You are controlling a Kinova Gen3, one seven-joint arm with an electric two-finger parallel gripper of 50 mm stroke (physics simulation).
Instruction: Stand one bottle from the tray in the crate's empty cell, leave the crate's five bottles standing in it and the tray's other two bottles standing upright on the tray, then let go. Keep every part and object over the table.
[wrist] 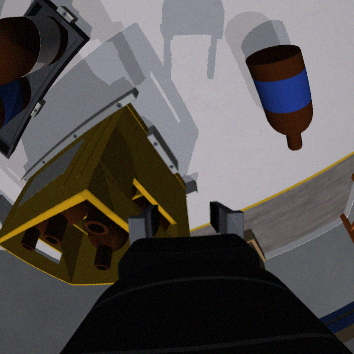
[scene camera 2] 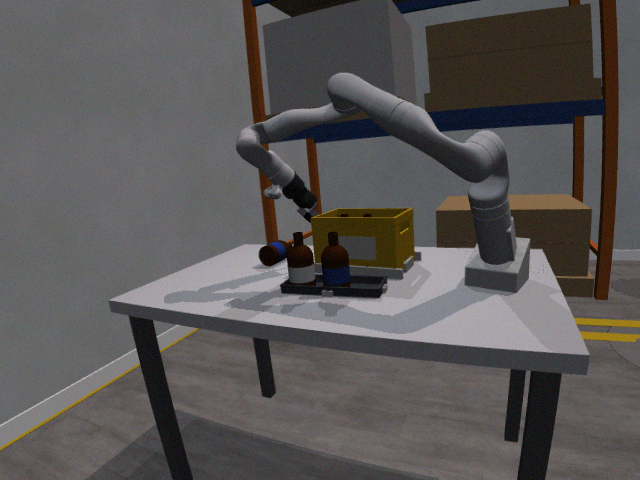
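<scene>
My gripper is visible in scene camera 2 and the wrist view, where (scene camera 2: 310, 213) and (wrist: 130, 215) are the same spot on it.
</scene>
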